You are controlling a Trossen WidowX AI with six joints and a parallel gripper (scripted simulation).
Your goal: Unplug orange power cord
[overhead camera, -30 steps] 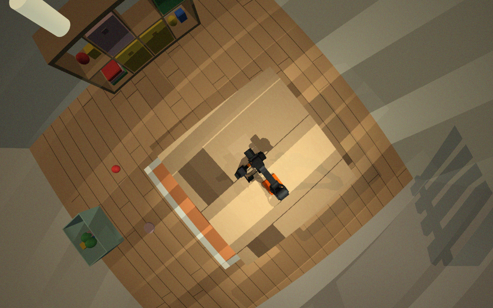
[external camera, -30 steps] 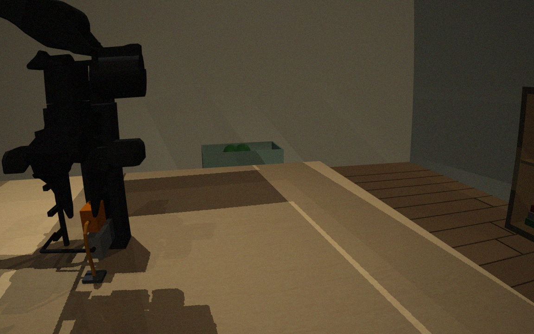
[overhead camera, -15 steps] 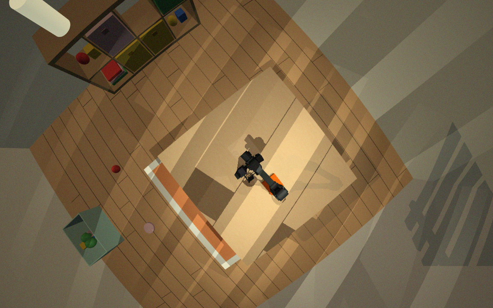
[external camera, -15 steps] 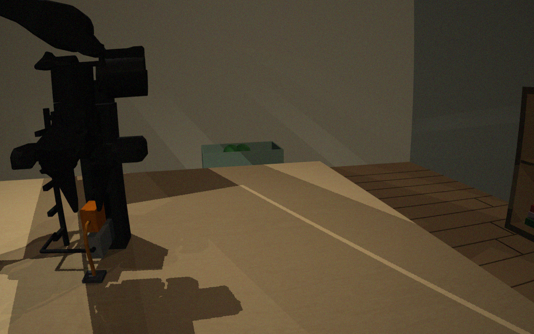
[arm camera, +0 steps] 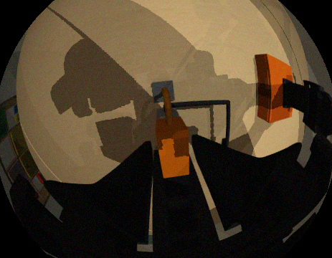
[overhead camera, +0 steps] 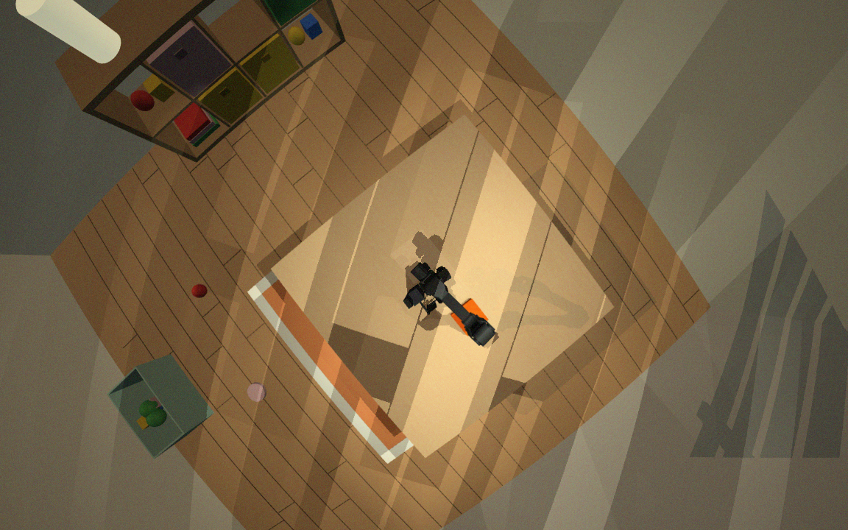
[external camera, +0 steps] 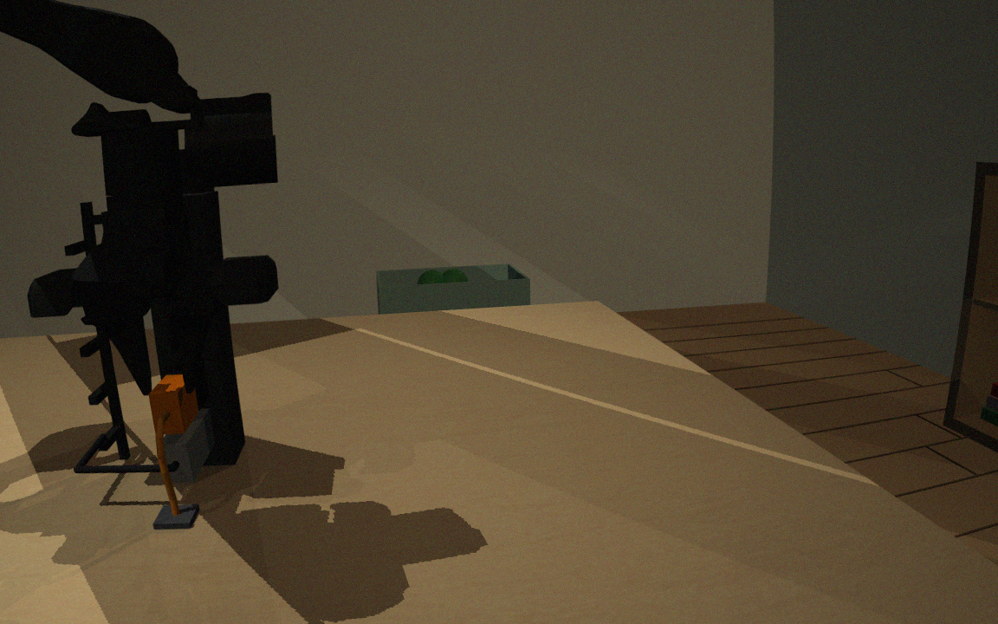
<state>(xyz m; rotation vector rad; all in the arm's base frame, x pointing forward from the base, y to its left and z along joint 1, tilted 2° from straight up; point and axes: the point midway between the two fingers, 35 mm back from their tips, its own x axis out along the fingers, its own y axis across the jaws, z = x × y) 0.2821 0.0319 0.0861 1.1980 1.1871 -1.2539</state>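
Now: the orange plug 30 mm to the left of my gripper tip.
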